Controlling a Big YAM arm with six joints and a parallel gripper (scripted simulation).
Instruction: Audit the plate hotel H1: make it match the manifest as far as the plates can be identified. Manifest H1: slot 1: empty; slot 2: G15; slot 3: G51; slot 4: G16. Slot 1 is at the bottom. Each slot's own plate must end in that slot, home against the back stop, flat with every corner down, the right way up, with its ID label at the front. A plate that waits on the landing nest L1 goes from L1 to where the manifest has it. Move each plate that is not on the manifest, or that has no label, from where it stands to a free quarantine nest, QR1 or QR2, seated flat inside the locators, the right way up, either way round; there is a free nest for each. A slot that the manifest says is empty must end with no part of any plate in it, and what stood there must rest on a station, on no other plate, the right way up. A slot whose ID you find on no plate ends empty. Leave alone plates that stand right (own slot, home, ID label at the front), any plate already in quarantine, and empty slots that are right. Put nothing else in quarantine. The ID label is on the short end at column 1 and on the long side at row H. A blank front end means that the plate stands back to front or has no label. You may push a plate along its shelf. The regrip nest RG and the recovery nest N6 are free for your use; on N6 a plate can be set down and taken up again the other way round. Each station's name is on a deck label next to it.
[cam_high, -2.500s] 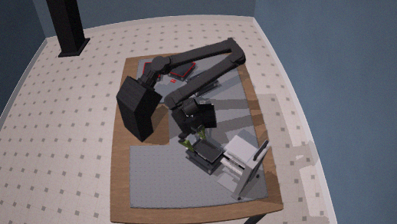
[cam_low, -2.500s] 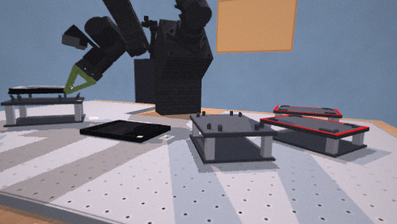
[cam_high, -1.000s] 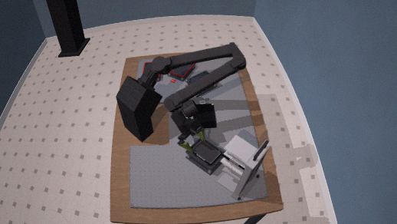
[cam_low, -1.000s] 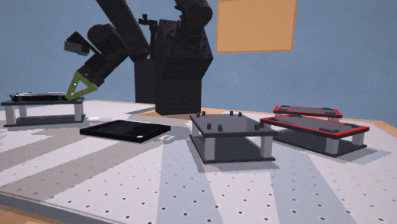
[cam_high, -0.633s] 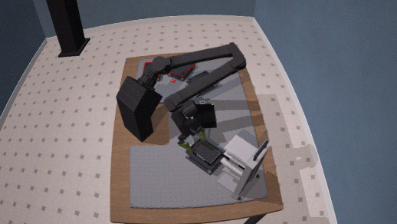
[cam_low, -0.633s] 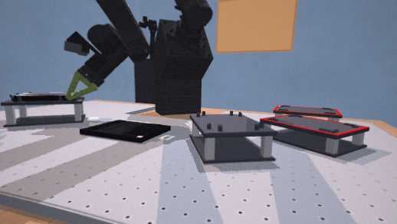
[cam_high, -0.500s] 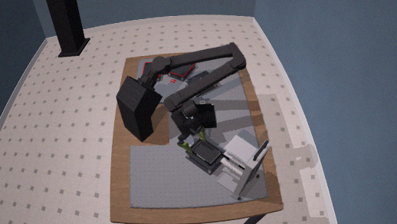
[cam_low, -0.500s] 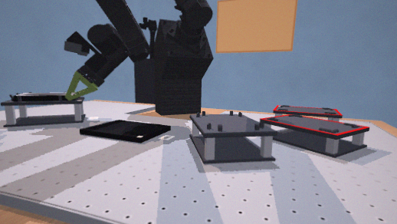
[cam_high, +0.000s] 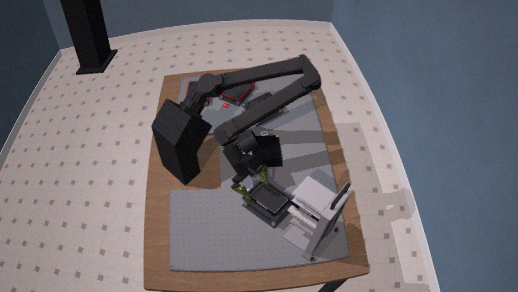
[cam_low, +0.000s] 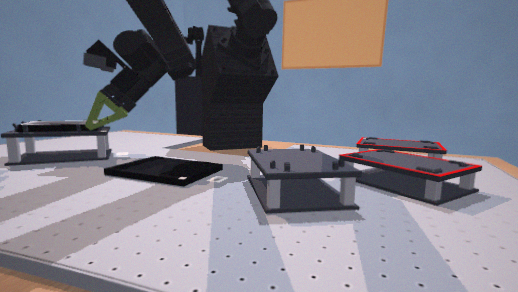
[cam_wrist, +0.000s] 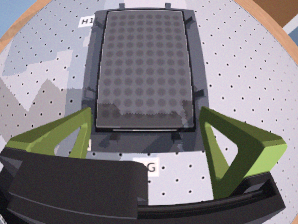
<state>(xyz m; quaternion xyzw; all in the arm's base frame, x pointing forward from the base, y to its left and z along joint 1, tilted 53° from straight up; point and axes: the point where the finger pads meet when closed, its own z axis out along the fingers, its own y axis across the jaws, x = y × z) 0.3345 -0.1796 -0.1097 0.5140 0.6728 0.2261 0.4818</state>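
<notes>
The dark plate lies 40 mm ahead of my hand and 30 mm to the right of it. Also, from my hand: flat black pad: 20 mm ahead, 240 mm to the left, 70 mm below; then h1 deck label: 200 mm ahead, 30 mm to the right, 70 mm below; then red-edged quarantine nest: 340 mm behind, 580 mm to the left, 40 mm below.
</notes>
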